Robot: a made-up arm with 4 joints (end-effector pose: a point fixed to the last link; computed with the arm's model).
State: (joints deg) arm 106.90 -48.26 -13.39 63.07
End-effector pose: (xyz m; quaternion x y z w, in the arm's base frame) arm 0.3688 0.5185 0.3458 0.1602 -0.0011 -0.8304 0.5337
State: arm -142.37 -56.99 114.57 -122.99
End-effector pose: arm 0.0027 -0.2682 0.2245 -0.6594 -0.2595 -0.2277 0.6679
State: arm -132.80 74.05 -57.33 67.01
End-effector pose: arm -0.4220 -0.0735 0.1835 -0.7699 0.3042 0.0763 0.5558
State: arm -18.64 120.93 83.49 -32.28
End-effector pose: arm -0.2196 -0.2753 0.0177 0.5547 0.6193 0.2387 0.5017
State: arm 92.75 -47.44 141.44 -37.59
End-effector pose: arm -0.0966 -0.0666 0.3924 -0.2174 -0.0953 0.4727 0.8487
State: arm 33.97 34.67 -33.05 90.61
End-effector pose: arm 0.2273 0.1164 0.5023 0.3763 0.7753 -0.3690 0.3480
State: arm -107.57 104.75 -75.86 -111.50
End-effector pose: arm 0.0686 -0.3020 -0.1061 -0.3077 -0.4988 0.7483 0.3109
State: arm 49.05 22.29 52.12 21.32
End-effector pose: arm -0.2719 0.0198 0.3756 0.1419 0.3020 0.0535 0.9412
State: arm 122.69 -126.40 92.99 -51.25
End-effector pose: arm 0.0497 0.2868 0.3051 -0.8161 0.0581 0.2633 0.5112
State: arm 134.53 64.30 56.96 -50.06
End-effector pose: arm 0.1315 0.2270 0.0512 0.2554 -0.3275 -0.7046 0.5755
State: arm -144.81 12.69 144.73 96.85
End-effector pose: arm -0.1464 0.1074 0.5589 0.4289 0.5340 -0.3804 0.6214
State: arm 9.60 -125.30 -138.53 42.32
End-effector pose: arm -0.7200 0.4501 0.3219 0.9069 -0.3115 -0.1227 0.2558
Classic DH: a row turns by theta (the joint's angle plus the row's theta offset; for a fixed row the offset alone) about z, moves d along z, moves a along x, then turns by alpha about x. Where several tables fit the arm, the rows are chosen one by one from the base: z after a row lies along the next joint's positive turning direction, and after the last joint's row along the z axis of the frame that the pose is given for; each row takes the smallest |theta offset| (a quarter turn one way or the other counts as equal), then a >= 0, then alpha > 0; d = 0 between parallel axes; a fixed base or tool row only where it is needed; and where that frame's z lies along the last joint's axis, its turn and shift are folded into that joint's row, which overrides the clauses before.
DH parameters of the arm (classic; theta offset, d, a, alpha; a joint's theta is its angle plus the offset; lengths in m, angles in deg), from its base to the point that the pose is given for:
base (fixed): 0 0 0 180
joint 1: 0 -0.1236 -0.2175 90
joint 2: 0 0.1032 0.1949 90
joint 3: 0 0.2123 -0.0958 -90
joint 4: 0 0.03 -0.2923 90
tool (fixed): 0 -0.0818 0 0

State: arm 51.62 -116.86 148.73 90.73
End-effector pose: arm -0.5170 0.6324 0.1877 -0.8685 0.3523 -0.3210 0.1364
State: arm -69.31 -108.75 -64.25 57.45
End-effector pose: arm -0.6050 -0.4519 0.0680 0.6427 -0.0014 0.3816 0.6643
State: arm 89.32 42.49 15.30 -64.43
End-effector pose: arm 0.0901 0.2446 0.0299 -0.0565 -0.2093 -0.6275 0.7478
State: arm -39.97 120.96 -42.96 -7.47
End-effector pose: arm -0.3267 0.2229 0.1263 -0.5758 0.6186 0.0247 0.5340
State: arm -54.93 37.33 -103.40 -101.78
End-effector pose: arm -0.0909 -0.0364 -0.0515 -0.5000 -0.6324 -0.0014 0.5916
